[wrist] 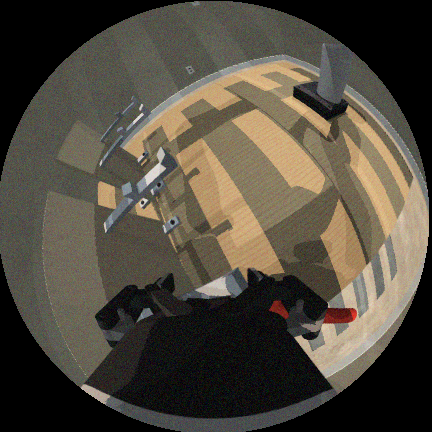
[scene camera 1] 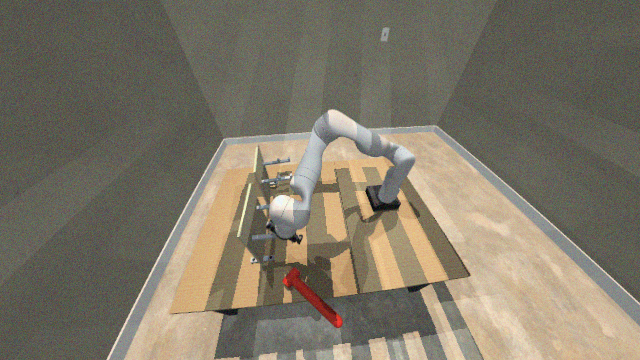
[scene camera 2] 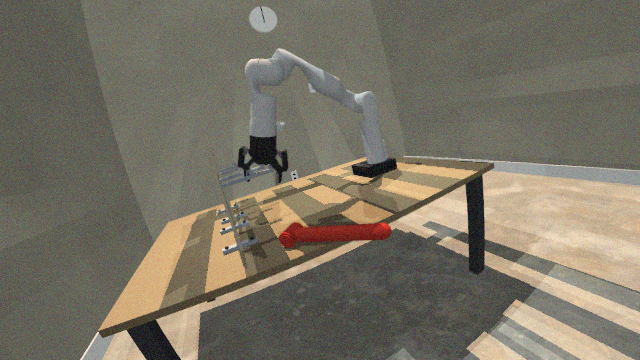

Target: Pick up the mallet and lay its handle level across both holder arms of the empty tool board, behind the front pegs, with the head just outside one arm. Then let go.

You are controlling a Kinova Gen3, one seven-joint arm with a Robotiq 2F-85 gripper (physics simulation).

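Frame: origin at the arm's base, x ahead, y left, z up, level; millimetres.
Where they show: gripper, fingertip midpoint: [wrist: 209, 279] [scene camera 2: 262, 182]; arm's base, origin of the base link: [wrist: 328, 95] [scene camera 1: 385, 197] [scene camera 2: 376, 161].
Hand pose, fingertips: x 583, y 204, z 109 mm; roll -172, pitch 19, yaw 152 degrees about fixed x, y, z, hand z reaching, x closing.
Note:
Things, the pixels of their top centre, and the offset from my fingertips. "*": a spot on its surface instead. Level surfaces: height alone.
- red mallet, middle of its top: [scene camera 2: 331, 224] [wrist: 317, 319] [scene camera 1: 312, 296] 90 mm back, 218 mm left, 115 mm down
- farther board, surface spot: [scene camera 1: 257, 162] * 110 mm ahead, 352 mm right, 131 mm up
- table, its level: 158 mm down
The red mallet [scene camera 1: 315, 300] [scene camera 2: 340, 233] [wrist: 341, 315] lies at the table's near edge, head over the tabletop and handle reaching past the edge. In the wrist view the gripper hides part of it. Two upright tool boards stand at the left; the nearer board [scene camera 1: 245, 210] has two grey holder arms, a near arm [scene camera 1: 263, 237] [wrist: 216, 288] and a farther arm [scene camera 1: 262, 207] [wrist: 142, 189]. No tool shows across them. My gripper [scene camera 1: 285, 234] [scene camera 2: 263, 177] [wrist: 209, 279] is open and empty, pointing down by the near arm, away from the mallet. Whether it touches the arm is unclear.
The farther board [scene camera 1: 257, 162] stands behind, with its own holder arms [scene camera 1: 276, 161] reaching over the table [scene camera 1: 200, 280] [scene camera 2: 135, 290]. Grey feet [scene camera 1: 262, 259] [scene camera 2: 240, 245] [wrist: 171, 224] project at the boards' bottoms. The robot's black base [scene camera 1: 382, 198] [scene camera 2: 374, 167] [wrist: 320, 100] is at the right.

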